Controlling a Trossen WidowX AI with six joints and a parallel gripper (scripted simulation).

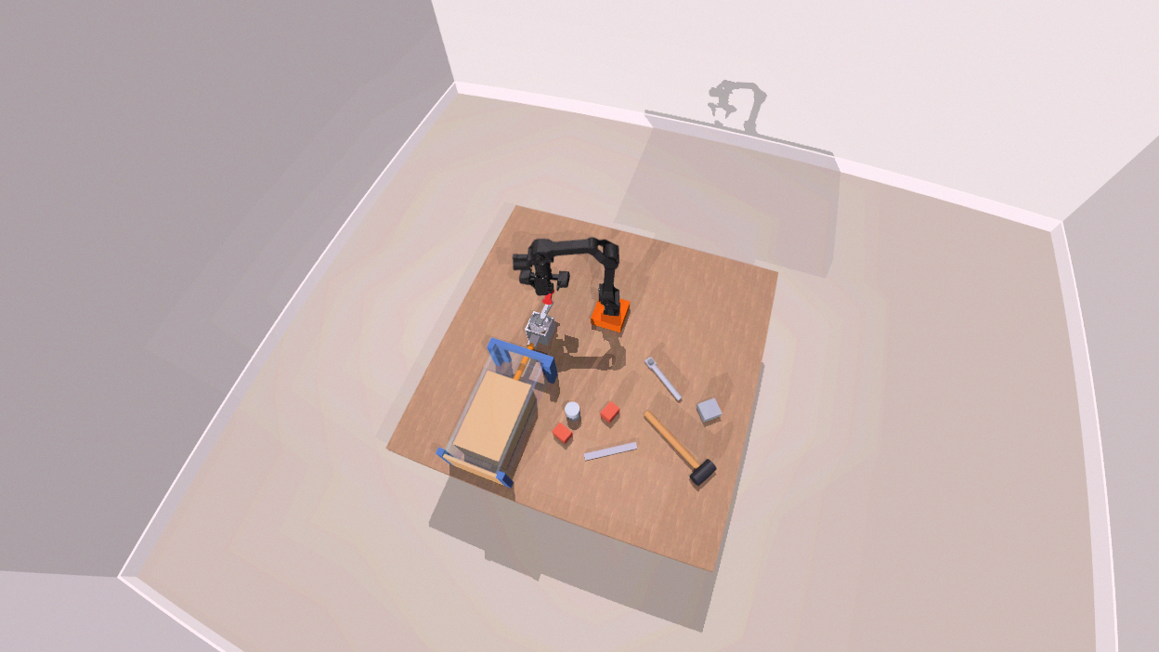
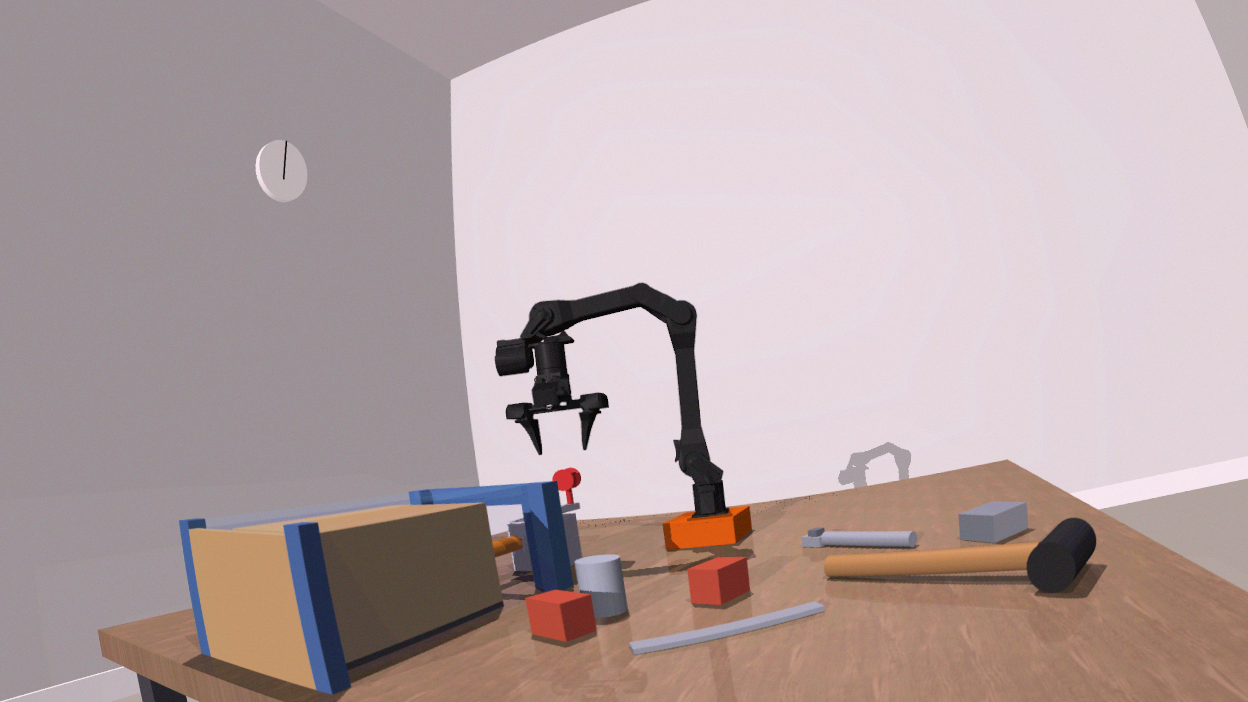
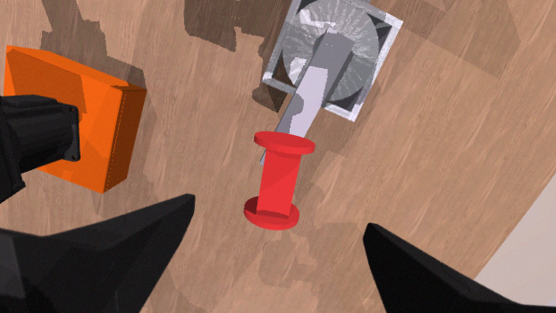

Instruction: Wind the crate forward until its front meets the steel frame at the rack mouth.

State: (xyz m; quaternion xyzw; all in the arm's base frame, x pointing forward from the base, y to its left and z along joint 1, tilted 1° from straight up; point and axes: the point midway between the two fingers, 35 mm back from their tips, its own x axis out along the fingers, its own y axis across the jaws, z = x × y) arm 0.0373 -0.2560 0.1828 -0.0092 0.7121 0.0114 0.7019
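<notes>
My gripper tip is now 70 mm above the red knob. Also, from my gripper tip: grey winch handle 100 mm below, 40 mm ahead, 10 mm to the right; then blue frame bar 250 mm ahead, 90 mm below, 50 mm to the right; then grey winch 170 mm below, 80 mm ahead, 30 mm to the right.
</notes>
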